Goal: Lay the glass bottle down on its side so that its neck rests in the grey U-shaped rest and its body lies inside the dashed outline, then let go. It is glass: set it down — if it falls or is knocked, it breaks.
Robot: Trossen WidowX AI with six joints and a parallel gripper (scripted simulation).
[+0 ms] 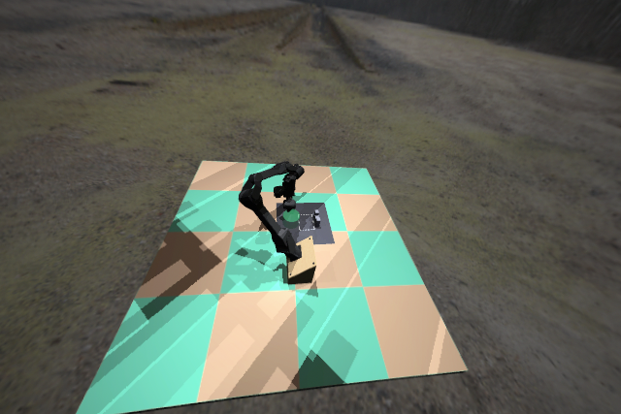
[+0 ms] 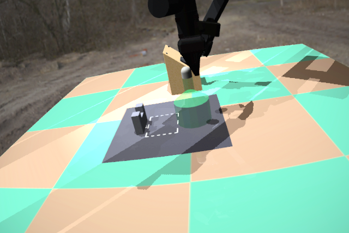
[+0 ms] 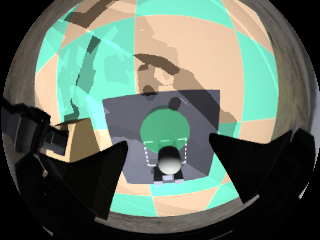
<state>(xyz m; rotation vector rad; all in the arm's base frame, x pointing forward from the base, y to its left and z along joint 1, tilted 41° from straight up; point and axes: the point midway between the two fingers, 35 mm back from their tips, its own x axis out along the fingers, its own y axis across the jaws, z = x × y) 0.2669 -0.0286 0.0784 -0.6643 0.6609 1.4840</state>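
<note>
The green glass bottle lies 3 cm to the right of my gripper tip and 5 cm below it. Also, from my gripper tip: dark mat: 10 cm to the right, 14 cm below.
</note>
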